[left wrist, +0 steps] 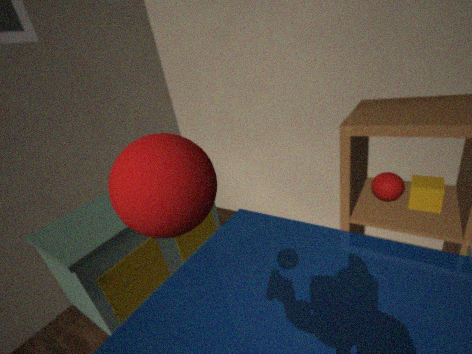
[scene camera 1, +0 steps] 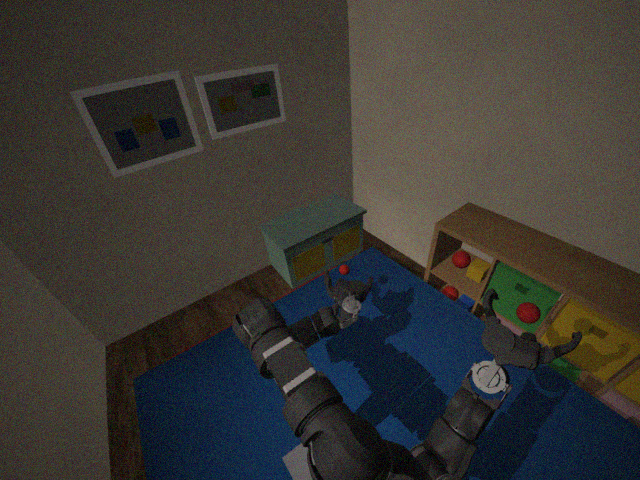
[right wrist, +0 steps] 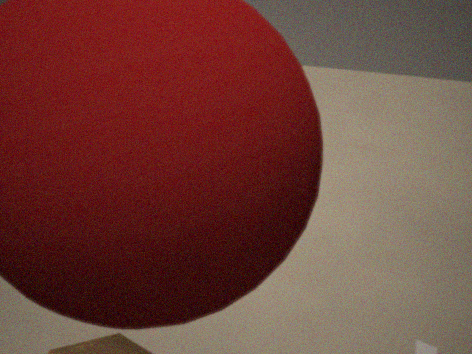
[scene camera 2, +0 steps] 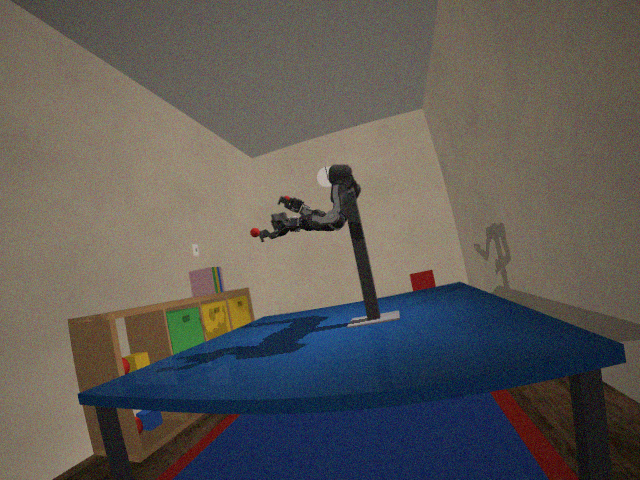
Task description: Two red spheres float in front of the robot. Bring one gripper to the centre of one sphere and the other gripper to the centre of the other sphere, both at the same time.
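One floating red sphere [scene camera 1: 344,269] [scene camera 2: 254,232] [left wrist: 163,185] is just beyond the fingertips of my left gripper [scene camera 1: 348,279] [scene camera 2: 267,227]. That gripper is open and empty; in the left wrist view the sphere is left of the middle. In scene camera 2 the sphere lies left of the near fingertip. The other floating red sphere [scene camera 1: 527,313] [scene camera 2: 287,198] [right wrist: 150,165] is between the spread fingers of my right gripper [scene camera 1: 534,315] [scene camera 2: 287,199], which is open. It fills much of the right wrist view, cut off at the top and left.
A wooden shelf [scene camera 1: 542,242] [scene camera 2: 90,335] [left wrist: 410,131] holds other red balls, a yellow block [scene camera 1: 476,269] [scene camera 2: 138,361] [left wrist: 426,194] and coloured bins. A green-blue cabinet [scene camera 1: 312,219] [left wrist: 85,230] stands in the corner. The blue table top [scene camera 1: 186,403] [scene camera 2: 439,356] [left wrist: 240,280] lies below the arms.
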